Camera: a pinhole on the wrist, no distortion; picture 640 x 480 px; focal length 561.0 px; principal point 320.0 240.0 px. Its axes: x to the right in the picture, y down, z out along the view. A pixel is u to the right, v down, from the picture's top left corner.
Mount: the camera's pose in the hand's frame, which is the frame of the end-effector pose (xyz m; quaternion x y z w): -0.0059 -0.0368 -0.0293 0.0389 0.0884 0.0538 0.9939
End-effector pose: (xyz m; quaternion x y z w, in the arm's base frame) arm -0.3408 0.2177 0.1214 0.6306 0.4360 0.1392 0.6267
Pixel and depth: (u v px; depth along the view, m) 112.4 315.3 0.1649
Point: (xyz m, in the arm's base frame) -0.2707 0.0876 0.0800
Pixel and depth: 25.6 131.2 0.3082
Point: -0.2378 -0.0770 -0.0158
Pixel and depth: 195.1 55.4 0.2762
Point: -0.2258 0.0236 -0.0580
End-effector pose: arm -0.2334 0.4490 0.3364 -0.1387 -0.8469 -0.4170 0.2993
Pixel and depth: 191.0 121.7 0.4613
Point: -0.4752 0.6828 0.0109
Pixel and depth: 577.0 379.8 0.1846
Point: -0.3684 0.5626 0.3389
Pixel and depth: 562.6 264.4 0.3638
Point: -0.5309 0.6673 0.3081
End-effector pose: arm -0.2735 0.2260 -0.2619 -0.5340 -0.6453 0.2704 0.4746
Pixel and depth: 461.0 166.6 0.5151
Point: -0.7264 0.4700 -0.2654
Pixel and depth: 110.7 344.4 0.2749
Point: -0.5185 0.2042 -0.3738
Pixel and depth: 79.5 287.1 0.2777
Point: -0.5345 0.1842 -0.3538
